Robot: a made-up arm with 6 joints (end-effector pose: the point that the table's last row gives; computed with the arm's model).
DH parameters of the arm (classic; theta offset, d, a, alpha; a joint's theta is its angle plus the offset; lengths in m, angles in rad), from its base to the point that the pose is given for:
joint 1: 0 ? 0 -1.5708
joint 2: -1.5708 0 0.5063 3.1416
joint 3: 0 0 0 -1.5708
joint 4: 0 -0.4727 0 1.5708
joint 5: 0 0.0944 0 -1.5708
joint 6: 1.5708 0 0 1.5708
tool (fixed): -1.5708 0 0 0
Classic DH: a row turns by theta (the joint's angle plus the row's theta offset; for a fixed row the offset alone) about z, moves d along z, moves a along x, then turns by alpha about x.
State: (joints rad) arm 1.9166 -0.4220 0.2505 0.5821 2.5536 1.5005
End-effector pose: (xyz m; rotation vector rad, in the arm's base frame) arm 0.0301 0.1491 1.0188 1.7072 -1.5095 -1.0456
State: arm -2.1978 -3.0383 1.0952 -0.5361 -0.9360 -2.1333
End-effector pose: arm 0.1403 0.3320 -0.6510 -0.7362 -0.0765 0.5359
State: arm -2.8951 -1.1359 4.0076 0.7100 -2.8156 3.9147
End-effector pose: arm 0.1820 0.1196 0.0315 -0.0660 -0.9143 0.3856
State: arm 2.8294 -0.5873 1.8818 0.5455 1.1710 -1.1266
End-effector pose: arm 0.6727 -0.1323 0.8995 -2.0976 1.1309 0.0748
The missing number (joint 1, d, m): 0.2219
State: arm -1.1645 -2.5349 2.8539 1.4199 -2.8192 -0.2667
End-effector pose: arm 0.0186 -0.0791 -0.5042 -0.0617 -1.8577 1.0590
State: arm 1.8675 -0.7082 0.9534 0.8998 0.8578 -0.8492
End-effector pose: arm 0.1865 -0.4092 1.0705 1.5921 -2.1080 1.3463
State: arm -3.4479 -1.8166 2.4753 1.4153 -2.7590 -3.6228
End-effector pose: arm 0.5754 -0.1666 -0.3709 0.7045 -1.0350 1.5057
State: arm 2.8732 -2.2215 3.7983 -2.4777 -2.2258 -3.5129
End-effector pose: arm -0.0568 -0.0615 -0.2640 -1.8145 0.2595 -1.5146
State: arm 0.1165 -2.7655 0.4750 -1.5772 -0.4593 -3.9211
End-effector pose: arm -0.6612 -0.0768 -0.2018 0.4076 2.6560 1.1442
